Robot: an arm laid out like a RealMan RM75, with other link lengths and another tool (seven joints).
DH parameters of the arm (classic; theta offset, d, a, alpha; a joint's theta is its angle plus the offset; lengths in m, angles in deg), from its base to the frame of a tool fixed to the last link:
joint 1: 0 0.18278 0 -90
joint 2: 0 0 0 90
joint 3: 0 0.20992 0 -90
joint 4: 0 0 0 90
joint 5: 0 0.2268 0 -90
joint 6: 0 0 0 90
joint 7: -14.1 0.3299 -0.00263 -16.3
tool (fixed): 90 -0.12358 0 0
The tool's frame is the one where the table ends.
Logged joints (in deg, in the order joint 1, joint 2, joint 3, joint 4, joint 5, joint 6, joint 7), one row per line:
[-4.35, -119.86, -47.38, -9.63, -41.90, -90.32, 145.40]
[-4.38, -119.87, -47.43, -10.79, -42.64, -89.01, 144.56]
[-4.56, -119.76, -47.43, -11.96, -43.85, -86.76, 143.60]
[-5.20, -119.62, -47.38, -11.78, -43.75, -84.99, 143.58]
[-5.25, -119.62, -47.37, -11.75, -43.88, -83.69, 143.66]
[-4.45, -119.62, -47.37, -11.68, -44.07, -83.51, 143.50]
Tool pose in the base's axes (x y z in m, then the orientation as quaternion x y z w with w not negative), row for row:
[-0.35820, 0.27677, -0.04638, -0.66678, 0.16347, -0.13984, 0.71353]
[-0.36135, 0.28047, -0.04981, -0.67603, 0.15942, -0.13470, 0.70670]
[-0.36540, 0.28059, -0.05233, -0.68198, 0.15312, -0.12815, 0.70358]
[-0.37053, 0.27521, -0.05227, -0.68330, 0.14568, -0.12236, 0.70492]
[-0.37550, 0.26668, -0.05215, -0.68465, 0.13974, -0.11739, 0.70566]
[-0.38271, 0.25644, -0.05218, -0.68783, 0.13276, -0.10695, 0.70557]
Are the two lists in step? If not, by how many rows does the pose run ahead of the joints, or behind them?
The pose runs 2 rows ahead of the joints: the pose in row i belongs to the joints in row i + 2.
